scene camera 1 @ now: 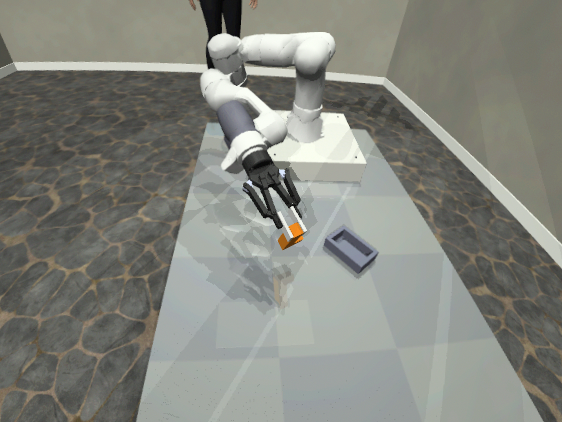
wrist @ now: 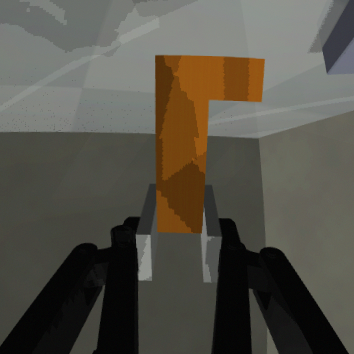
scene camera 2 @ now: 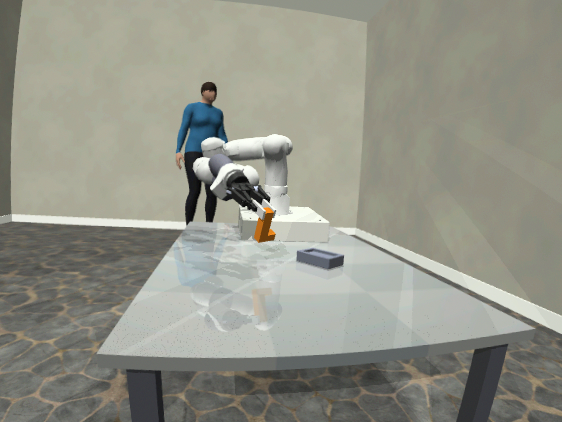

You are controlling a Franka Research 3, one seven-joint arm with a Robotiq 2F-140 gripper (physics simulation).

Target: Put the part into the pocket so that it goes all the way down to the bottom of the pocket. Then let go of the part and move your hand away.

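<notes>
The part is an orange L-shaped block (scene camera 1: 291, 237) (scene camera 2: 264, 226) (wrist: 182, 120), held above the table. My gripper (scene camera 1: 293, 223) (scene camera 2: 266, 208) (wrist: 179, 202) is shut on the end of its long leg. The gripper is tilted well over from vertical. In the scene camera 2 view the long leg stands nearly upright, with the short leg at the bottom pointing right. The pocket is the rectangular recess of a grey-blue block (scene camera 1: 341, 256) (scene camera 2: 318, 260) on the table, to the right of the part in both scene views. A corner of this block (wrist: 344, 56) shows at the wrist view's upper right.
The glossy grey table (scene camera 1: 350, 385) (scene camera 2: 350, 320) carries reflections and shadows. The arm's white base (scene camera 1: 325, 171) (scene camera 2: 305, 231) stands at the far end of the table. A person in a blue top (scene camera 2: 204, 125) stands behind the arm.
</notes>
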